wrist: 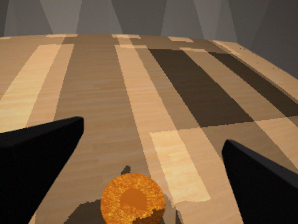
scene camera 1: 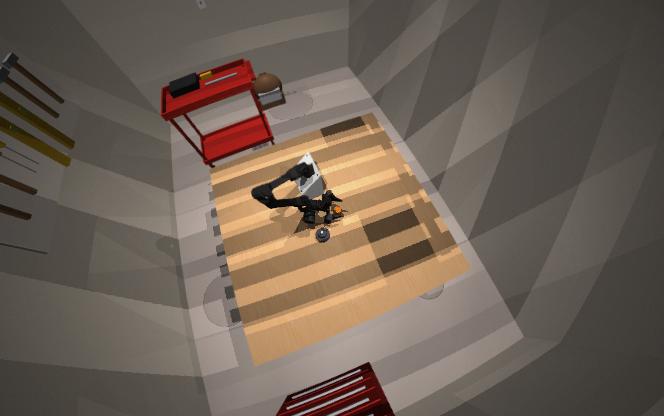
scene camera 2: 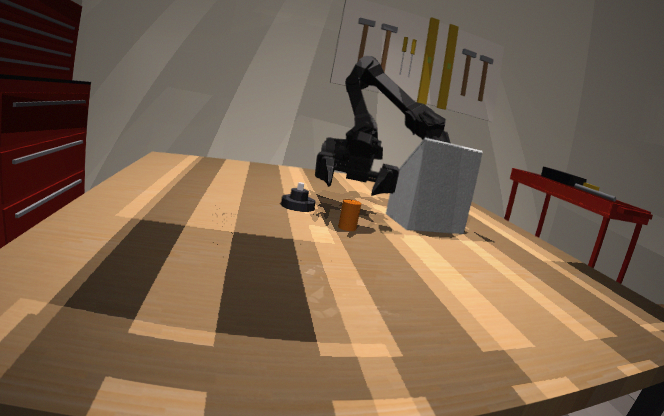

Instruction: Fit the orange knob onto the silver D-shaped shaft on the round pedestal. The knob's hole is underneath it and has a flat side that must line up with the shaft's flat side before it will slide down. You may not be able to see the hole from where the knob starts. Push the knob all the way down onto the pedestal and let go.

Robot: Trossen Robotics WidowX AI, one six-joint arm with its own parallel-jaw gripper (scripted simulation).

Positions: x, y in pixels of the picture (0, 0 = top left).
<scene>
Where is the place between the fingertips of my gripper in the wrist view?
At 154, 135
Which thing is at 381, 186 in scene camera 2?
My gripper.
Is my gripper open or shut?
Open.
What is my gripper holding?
Nothing.
</scene>
